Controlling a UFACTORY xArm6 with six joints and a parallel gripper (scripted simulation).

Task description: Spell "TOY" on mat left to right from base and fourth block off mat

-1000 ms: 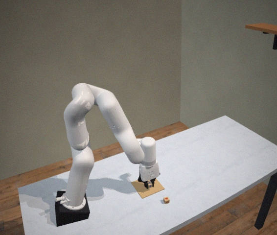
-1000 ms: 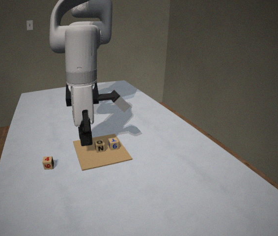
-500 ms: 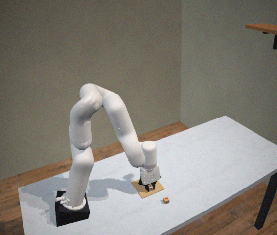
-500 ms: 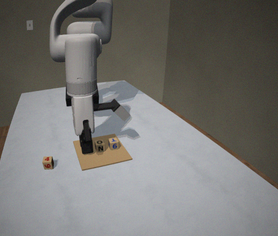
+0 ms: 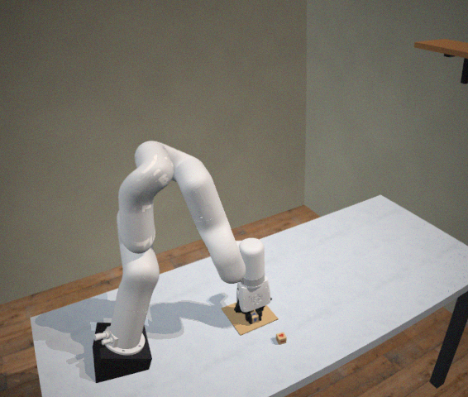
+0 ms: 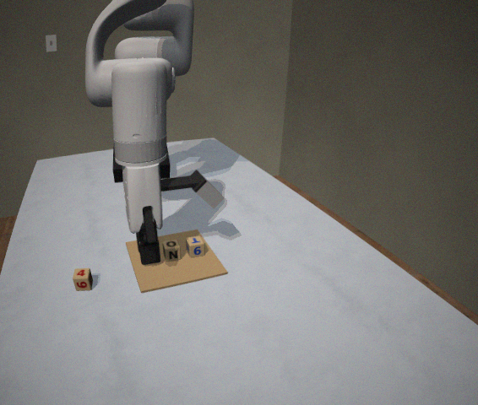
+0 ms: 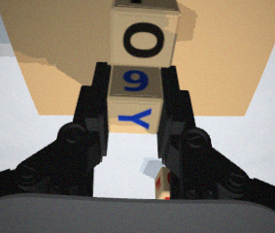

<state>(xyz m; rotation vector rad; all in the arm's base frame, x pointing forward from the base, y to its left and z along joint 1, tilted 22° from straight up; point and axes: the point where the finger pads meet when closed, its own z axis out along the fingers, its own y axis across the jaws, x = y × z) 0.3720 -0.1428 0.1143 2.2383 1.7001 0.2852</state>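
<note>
My hand is 1 cm above the Y block. From my hand the other things lie so: tan mat 1 cm ahead, 4 cm to the left, 3 cm below.
</note>
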